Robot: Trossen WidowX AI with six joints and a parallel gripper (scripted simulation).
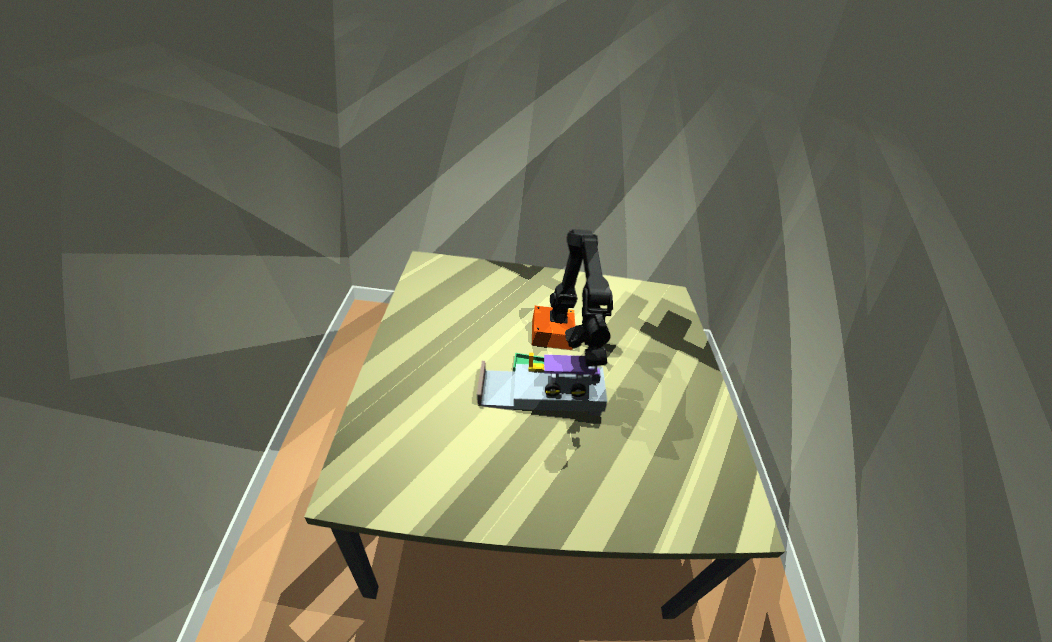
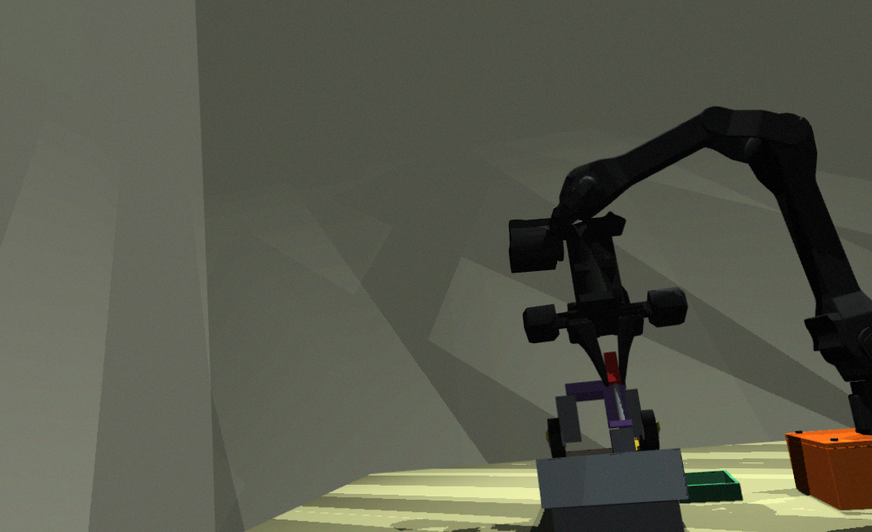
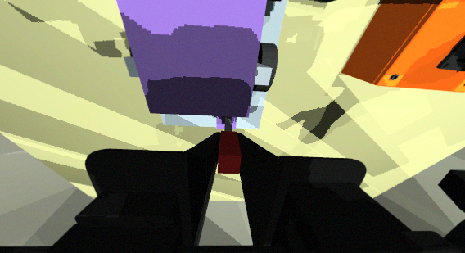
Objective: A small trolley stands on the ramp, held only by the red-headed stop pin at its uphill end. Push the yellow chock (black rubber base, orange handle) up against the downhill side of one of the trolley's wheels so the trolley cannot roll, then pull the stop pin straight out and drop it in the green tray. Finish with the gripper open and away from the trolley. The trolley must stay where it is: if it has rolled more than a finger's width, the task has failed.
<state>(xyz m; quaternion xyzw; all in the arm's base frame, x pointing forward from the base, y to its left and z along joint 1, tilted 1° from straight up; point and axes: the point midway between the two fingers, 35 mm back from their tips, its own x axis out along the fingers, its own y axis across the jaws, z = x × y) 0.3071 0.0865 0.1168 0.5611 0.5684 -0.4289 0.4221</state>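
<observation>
The yellow chock is 3 cm behind my gripper tip, 17 cm to the right of it and 7 cm below it. From my gripper tip the other things lie so: brown end wall 2 cm ahead, 34 cm to the right, 12 cm below; trolley 2 cm ahead, 9 cm to the right, 5 cm below; red-headed stop pin right at my gripper tip.
</observation>
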